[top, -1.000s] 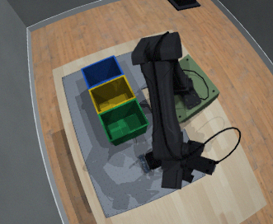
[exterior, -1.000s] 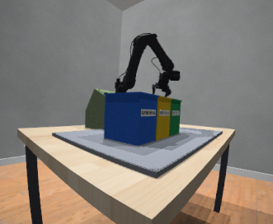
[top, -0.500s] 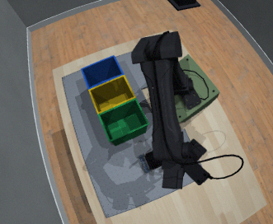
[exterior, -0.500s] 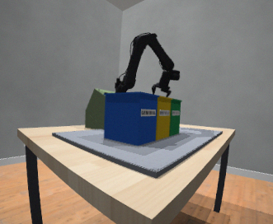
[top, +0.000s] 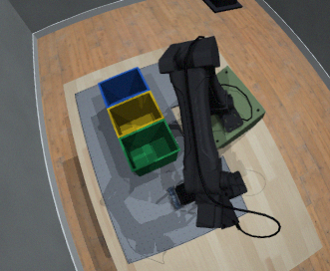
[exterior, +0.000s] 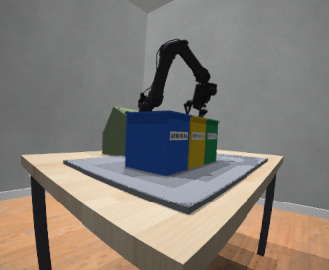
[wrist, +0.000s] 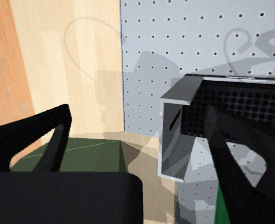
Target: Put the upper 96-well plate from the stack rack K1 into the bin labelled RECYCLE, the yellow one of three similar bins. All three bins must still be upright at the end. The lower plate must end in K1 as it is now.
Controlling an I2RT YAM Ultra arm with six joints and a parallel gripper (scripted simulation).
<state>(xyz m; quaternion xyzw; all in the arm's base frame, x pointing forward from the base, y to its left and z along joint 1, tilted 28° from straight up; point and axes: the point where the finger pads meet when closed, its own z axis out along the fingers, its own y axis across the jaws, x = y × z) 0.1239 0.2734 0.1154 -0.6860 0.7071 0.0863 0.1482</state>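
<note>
The black 96-well plate is 18 cm below my hand, 6 cm ahead of it and 5 cm to the right of it. From my hand the other things lie so: blue bin: 52 cm to the right, 16 cm ahead, 13 cm below; then yellow recycle bin: 39 cm to the right, 15 cm ahead, 13 cm below; then green bin: 26 cm to the right, 15 cm ahead, 13 cm below.
</note>
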